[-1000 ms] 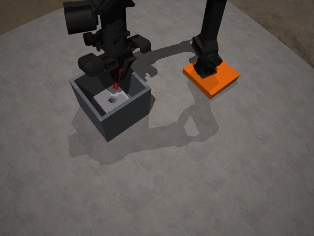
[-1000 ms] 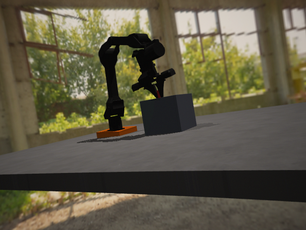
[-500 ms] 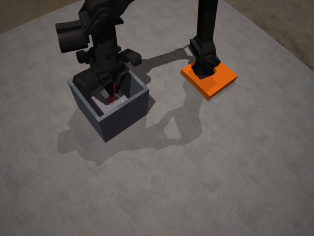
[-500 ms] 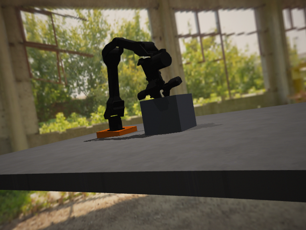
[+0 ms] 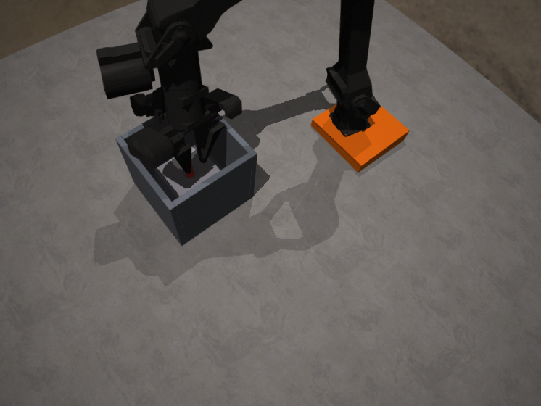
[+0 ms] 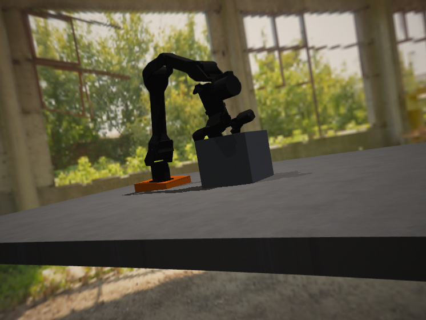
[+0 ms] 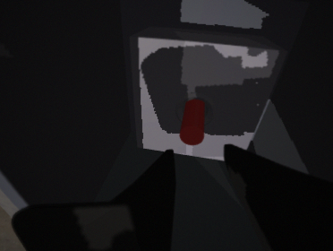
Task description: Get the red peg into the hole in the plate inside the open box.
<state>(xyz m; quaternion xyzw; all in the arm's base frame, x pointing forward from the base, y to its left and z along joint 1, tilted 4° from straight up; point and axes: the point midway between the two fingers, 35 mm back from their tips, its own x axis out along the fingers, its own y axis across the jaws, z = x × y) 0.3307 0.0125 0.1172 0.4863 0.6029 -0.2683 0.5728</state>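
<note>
Right now the red peg is 3 cm below my gripper tip, 1 cm to the right of it and 1 cm ahead of it. The rest, counted from my gripper tip: light grey plate: 4 cm below, 1 cm to the right, 1 cm ahead.
</note>
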